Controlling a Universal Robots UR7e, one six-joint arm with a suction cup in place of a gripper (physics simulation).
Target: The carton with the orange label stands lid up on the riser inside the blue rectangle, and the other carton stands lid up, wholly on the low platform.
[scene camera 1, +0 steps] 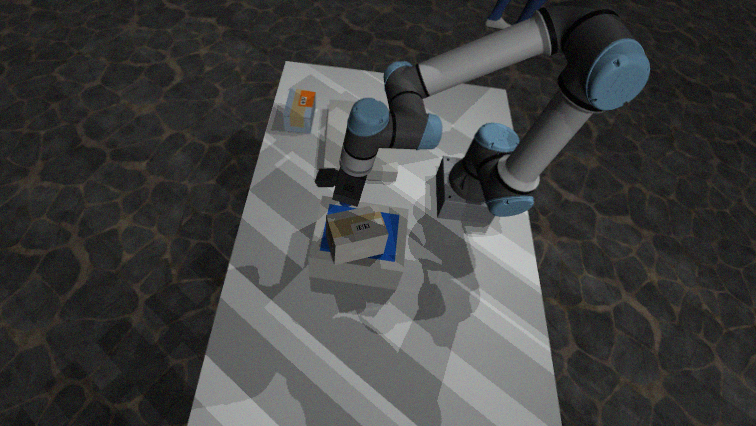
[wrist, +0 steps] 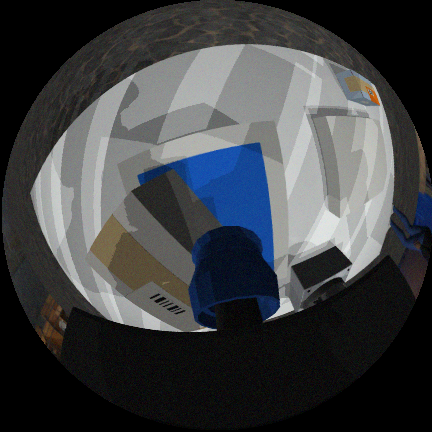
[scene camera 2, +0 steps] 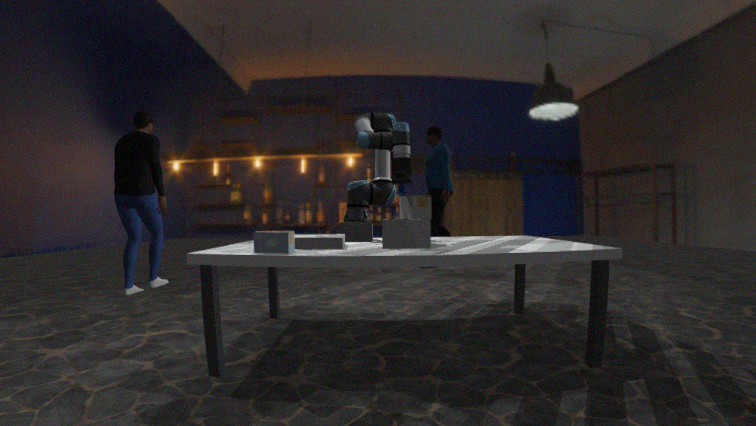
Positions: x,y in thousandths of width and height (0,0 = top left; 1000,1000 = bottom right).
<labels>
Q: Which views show the riser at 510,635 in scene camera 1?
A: Scene camera 1, the wrist view and scene camera 2: all of them.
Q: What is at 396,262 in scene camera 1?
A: A carton with orange label.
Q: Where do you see a low platform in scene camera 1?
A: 449,259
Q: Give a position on a riser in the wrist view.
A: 550,399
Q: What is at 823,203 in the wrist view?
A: A carton with orange label.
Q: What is my suction cup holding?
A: Nothing.
</labels>
